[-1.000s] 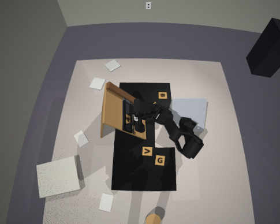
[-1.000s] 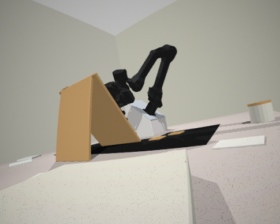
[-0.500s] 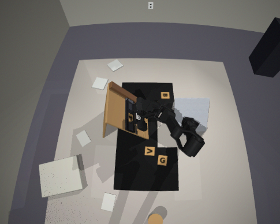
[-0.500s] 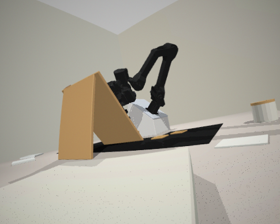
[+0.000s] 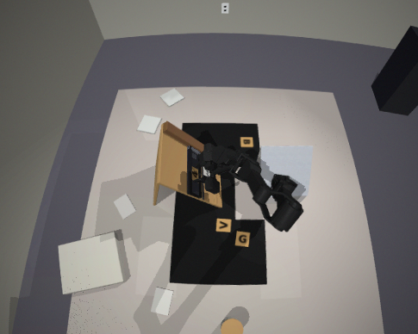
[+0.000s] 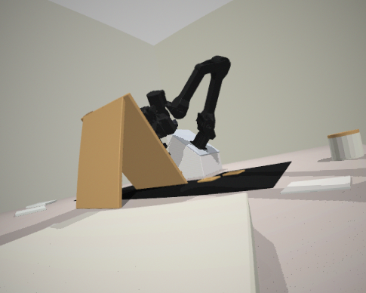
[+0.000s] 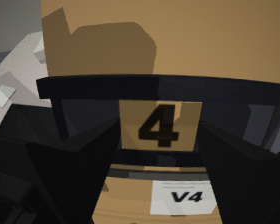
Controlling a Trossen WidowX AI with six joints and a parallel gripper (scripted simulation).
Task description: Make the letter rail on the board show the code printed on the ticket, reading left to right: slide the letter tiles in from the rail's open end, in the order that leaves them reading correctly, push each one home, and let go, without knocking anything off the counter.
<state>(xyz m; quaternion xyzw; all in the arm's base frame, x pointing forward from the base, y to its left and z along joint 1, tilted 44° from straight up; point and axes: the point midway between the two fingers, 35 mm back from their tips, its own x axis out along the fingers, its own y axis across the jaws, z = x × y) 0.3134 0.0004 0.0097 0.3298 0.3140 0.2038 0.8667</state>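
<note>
Now: the white ticket 4 cm behind my gripper tip, 5 cm to the right of it and 8 cm below it. Round my gripper tip: black mat: 13 cm behind, 16 cm below; tile marked 4: right at my gripper tip; v tile: 13 cm behind, 15 cm to the left, 15 cm below.
</note>
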